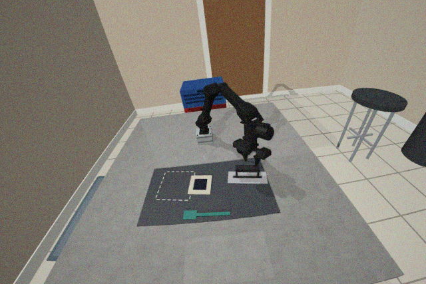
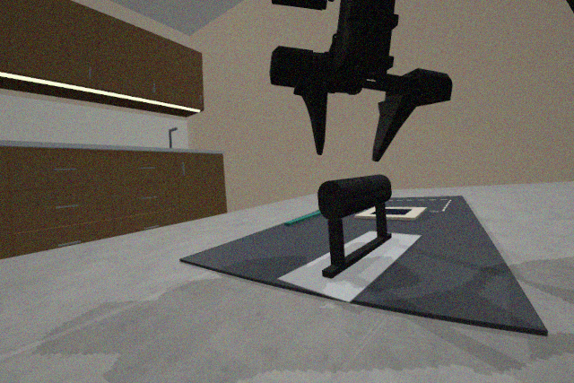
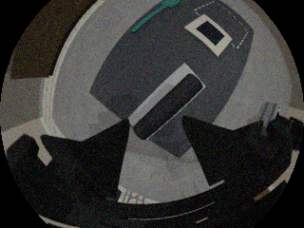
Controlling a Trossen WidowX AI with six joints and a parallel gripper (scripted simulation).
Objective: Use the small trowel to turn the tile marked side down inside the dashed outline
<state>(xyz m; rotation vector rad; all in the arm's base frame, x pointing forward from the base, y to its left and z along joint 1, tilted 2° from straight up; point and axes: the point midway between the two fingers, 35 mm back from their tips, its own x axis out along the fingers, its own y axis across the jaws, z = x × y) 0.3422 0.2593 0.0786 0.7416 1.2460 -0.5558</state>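
The grey plate tool is 10 mm behind my gripper tip, 40 mm to the right of it and 70 mm below it. Also, from my gripper tip: dark mat 50 mm ahead, 230 mm to the right, 130 mm below; then teal trowel 190 mm ahead, 240 mm to the right, 110 mm below; then cream tile 30 mm ahead, 260 mm to the right, 110 mm below.
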